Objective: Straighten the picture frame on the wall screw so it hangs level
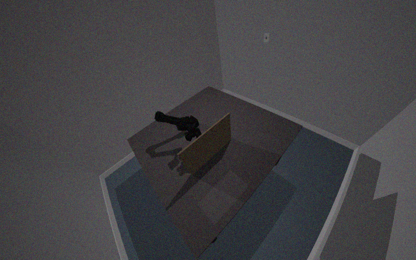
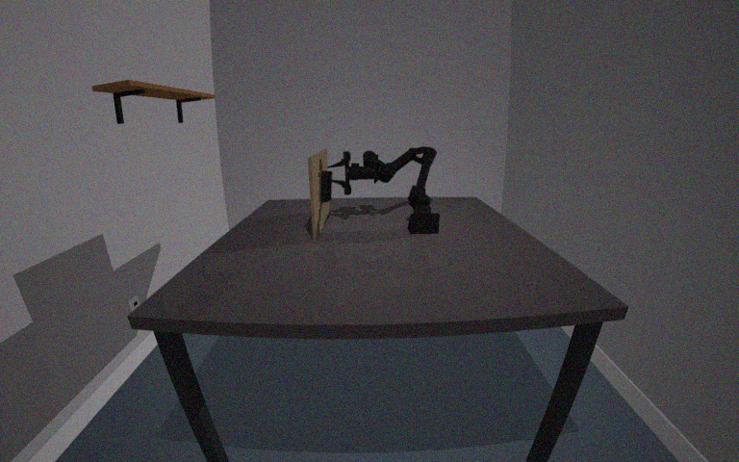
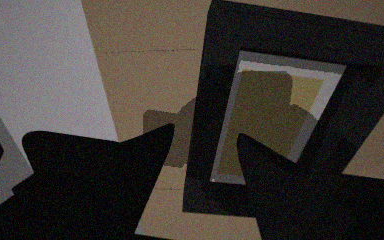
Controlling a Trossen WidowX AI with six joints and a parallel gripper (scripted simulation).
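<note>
Right now my gripper tip is 1 cm short of the picture frame, 1 cm to the right of it and 5 cm above it. Round my gripper tip: tan wall board: 2 cm ahead, 1 cm to the left, 6 cm below.
</note>
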